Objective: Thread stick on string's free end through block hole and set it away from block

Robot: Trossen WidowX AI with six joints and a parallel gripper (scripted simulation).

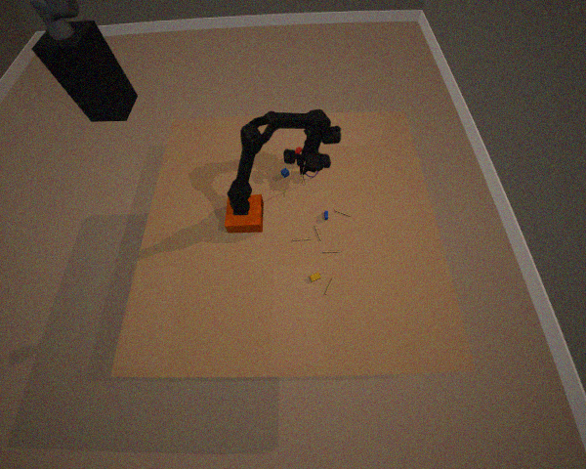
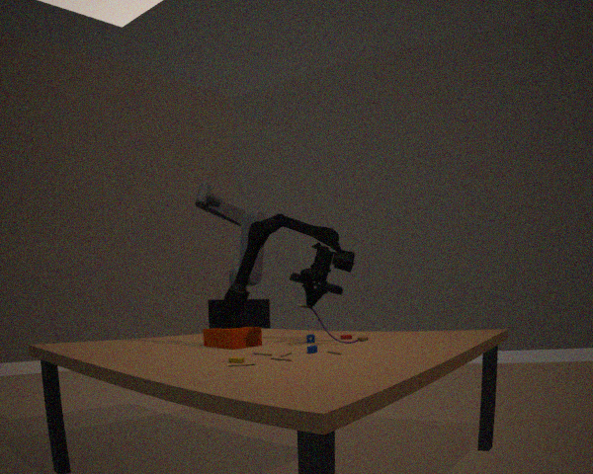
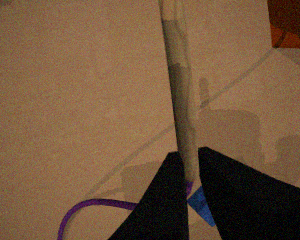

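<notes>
My gripper tip is 2 cm to the left of the thin wooden stick. Round my gripper tip: yellow piece (41 cm to the right, 13 cm below, 6 cm ahead); round wooden button (22 cm to the left, 13 cm below, 7 cm ahead); red piece (25 cm to the left, 13 cm below, 2 cm behind).
</notes>
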